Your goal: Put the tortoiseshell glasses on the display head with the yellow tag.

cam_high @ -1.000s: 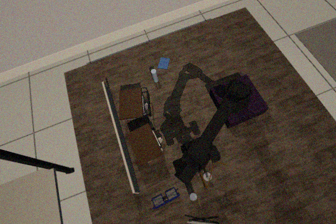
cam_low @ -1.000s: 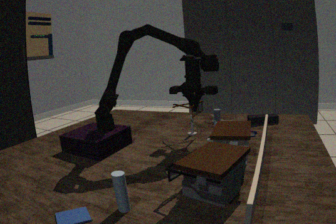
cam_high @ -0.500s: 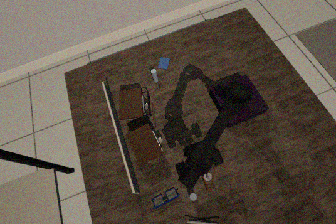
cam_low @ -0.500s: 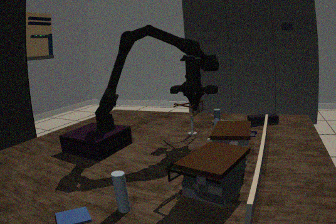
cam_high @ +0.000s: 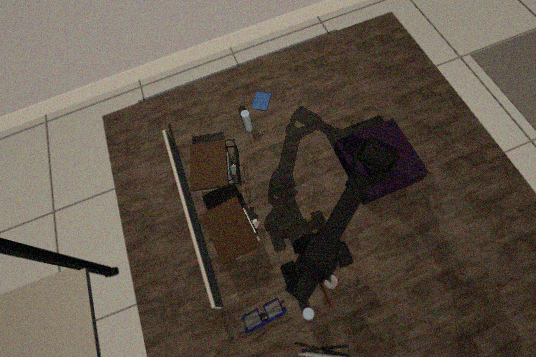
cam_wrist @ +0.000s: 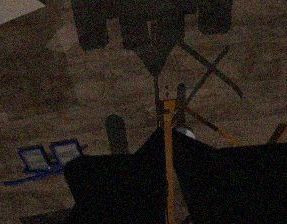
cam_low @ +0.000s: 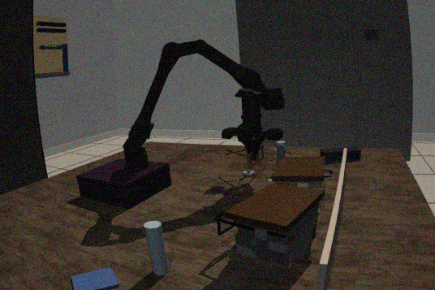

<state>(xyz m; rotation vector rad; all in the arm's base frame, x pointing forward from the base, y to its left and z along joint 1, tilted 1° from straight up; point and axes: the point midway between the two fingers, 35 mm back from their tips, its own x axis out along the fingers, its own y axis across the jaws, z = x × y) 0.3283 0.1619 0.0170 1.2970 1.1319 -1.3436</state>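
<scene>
The white-footed pin lies 30 mm behind my gripper tip, 50 mm to the left of it and 40 mm below it. Also, from my gripper tip: display head (140 mm ahead, 210 mm to the right); flat pair of glasses (100 mm ahead, 220 mm to the left, 50 mm below); long rail (260 mm ahead, 340 mm to the right, 10 mm below).
</scene>
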